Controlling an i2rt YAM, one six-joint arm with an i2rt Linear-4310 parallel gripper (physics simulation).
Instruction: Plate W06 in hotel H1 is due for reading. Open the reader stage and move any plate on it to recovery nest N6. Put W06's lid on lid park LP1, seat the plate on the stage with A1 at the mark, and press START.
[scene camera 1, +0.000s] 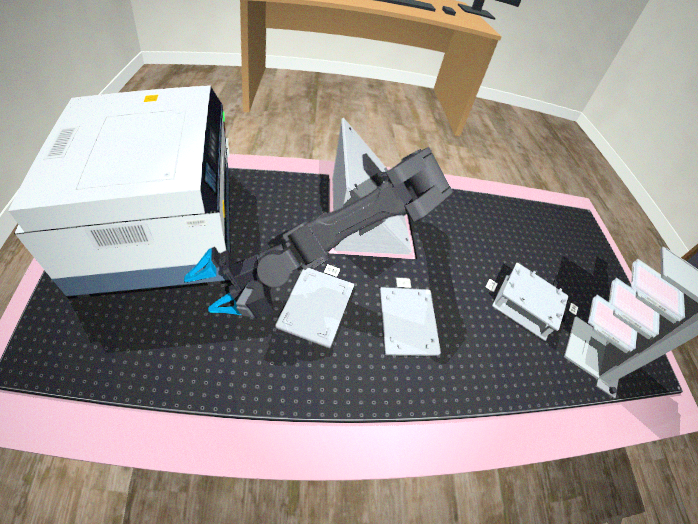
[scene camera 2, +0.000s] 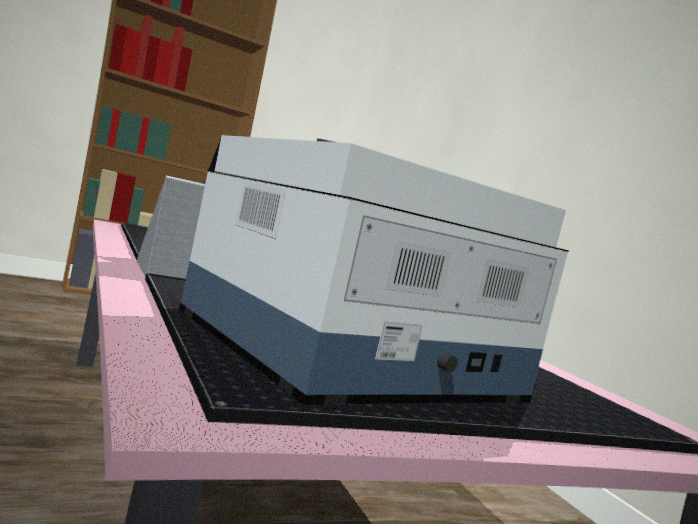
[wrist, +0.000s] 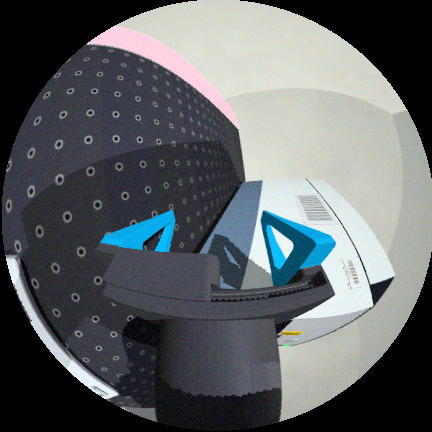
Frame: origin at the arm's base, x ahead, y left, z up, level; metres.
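Where they show: gripper, fingertip midpoint: (scene camera 1: 197, 295) (wrist: 217, 214).
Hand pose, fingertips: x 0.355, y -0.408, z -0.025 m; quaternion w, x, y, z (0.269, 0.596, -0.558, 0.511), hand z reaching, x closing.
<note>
After its pixels a point has its place.
The white and blue reader (scene camera 1: 129, 152) @[x 0.196, y -0.545, z 0.202 m] (scene camera 2: 270, 270) @[x -0.037, y -0.685, z 0.042 m] (wrist: 280, 225) stands at the left, its dark front panel seen edge-on in scene camera 1; no open stage shows. My gripper (scene camera 1: 197, 294) @[x 0.355, y -0.408, z -0.025 m] (wrist: 217, 214) @[x 0.355, y -0.408, z -0.025 m] is open and empty, low beside the reader's side wall near its front corner; scene camera 2 does not show it. White nest N6 (scene camera 1: 315, 307) @[x 0.340, y -0.162, z -0.064 m] (wrist: 92, 382) lies right of the gripper and bears no plate. Hotel rack (scene camera 1: 648, 350) @[x 0.510, y 0.533, z 0.093 m] at the far right holds several pink-and-white plates (scene camera 1: 634, 307) @[x 0.422, y 0.507, z 0.124 m]. Their labels, the START button and which plate is W06 cannot be told.
A white flat nest (scene camera 1: 409, 321) @[x 0.361, y 0.044, z -0.066 m] and a raised white stand (scene camera 1: 529, 296) @[x 0.311, y 0.345, z -0.016 m] are farther right; their tags are unreadable. The arm reaches over the mat (scene camera 1: 338, 389) @[x 0.515, y -0.112, z -0.076 m] from beside a grey wedge (scene camera 1: 345, 169) @[x 0.101, y -0.121, z 0.120 m]. A wooden desk (scene camera 1: 360, 19) and a bookshelf (scene camera 2: 256, 67) stand beyond the table.
</note>
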